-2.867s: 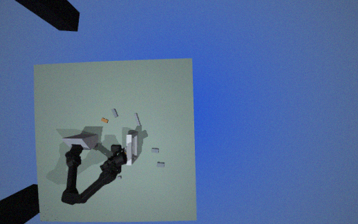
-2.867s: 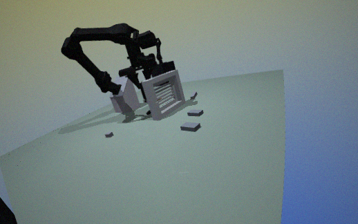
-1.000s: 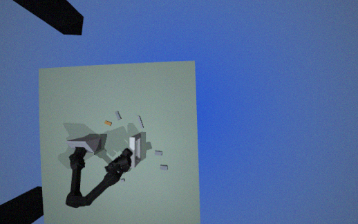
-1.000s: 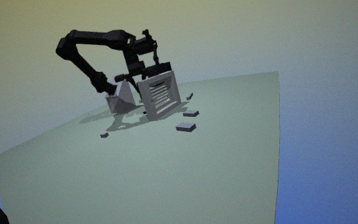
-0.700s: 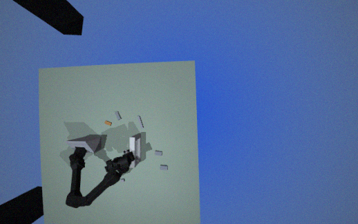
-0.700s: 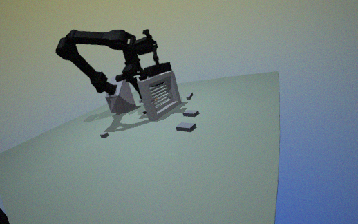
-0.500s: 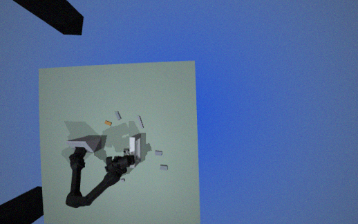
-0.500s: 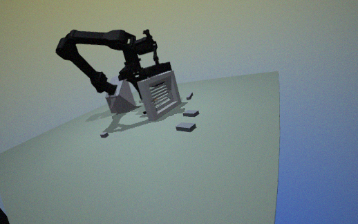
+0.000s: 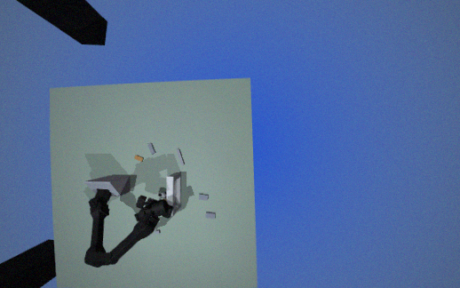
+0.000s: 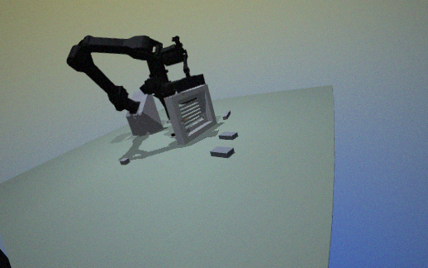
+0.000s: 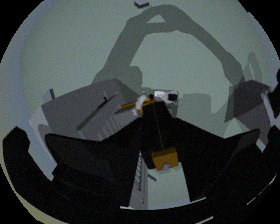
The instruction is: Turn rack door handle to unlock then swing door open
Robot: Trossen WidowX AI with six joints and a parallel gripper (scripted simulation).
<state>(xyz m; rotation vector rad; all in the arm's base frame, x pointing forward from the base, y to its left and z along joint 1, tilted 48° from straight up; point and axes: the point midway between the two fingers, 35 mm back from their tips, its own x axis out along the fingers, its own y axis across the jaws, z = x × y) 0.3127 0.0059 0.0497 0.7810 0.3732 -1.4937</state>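
The orange handle is 10 mm to the left of my gripper tip and 20 mm below it.
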